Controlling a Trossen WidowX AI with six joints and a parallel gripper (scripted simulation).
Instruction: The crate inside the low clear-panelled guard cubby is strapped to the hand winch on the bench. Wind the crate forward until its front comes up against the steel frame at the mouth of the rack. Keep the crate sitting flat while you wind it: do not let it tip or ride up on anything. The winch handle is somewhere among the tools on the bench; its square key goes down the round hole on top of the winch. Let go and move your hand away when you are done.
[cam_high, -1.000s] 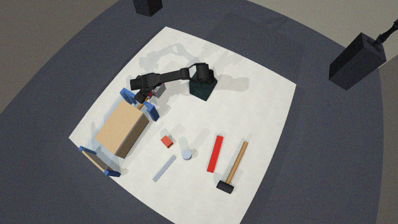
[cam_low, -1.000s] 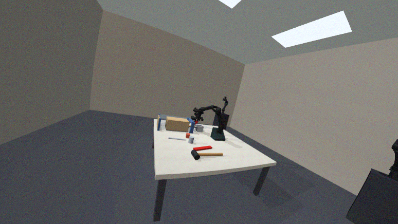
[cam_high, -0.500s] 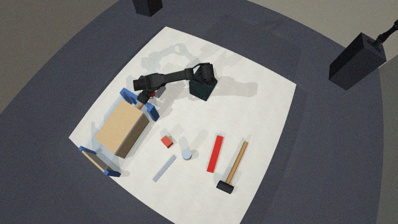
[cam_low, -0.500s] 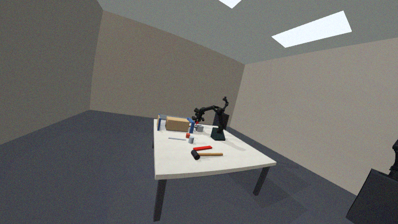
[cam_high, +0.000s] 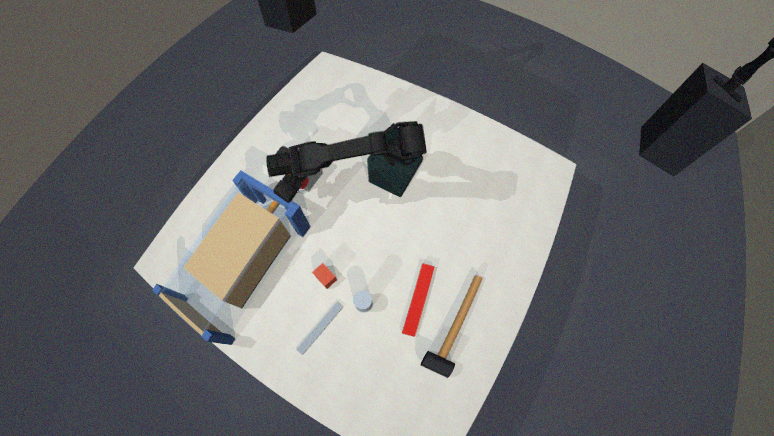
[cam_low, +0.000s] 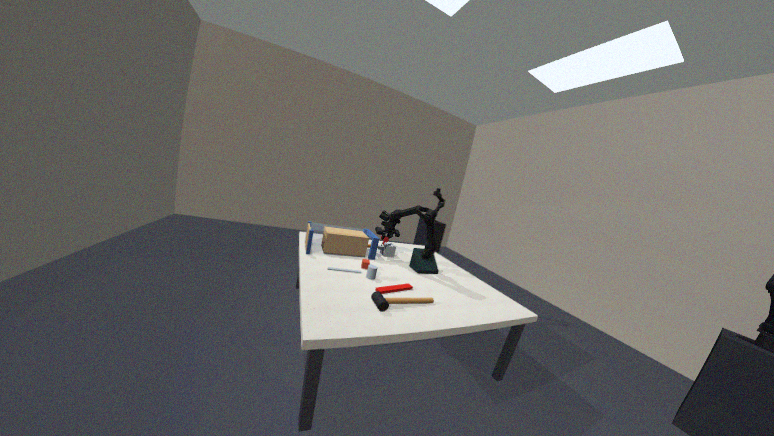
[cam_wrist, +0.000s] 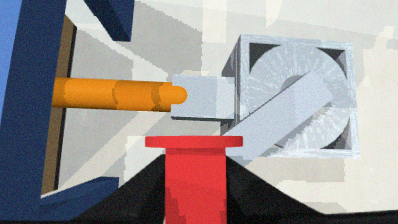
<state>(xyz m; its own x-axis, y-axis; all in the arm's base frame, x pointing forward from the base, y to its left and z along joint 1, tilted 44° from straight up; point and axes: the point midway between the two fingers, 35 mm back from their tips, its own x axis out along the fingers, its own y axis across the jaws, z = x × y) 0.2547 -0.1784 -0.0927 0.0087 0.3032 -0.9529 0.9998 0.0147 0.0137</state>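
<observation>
My gripper tip is now 3 cm past the winch handle, 1 cm to the left of it and 3 cm above it. Round my gripper tip: grey winch (9 cm behind, 5 cm to the right, 10 cm below); then blue frame post (8 cm ahead, 5 cm to the right, 3 cm below); then red knob (2 cm to the left).
</observation>
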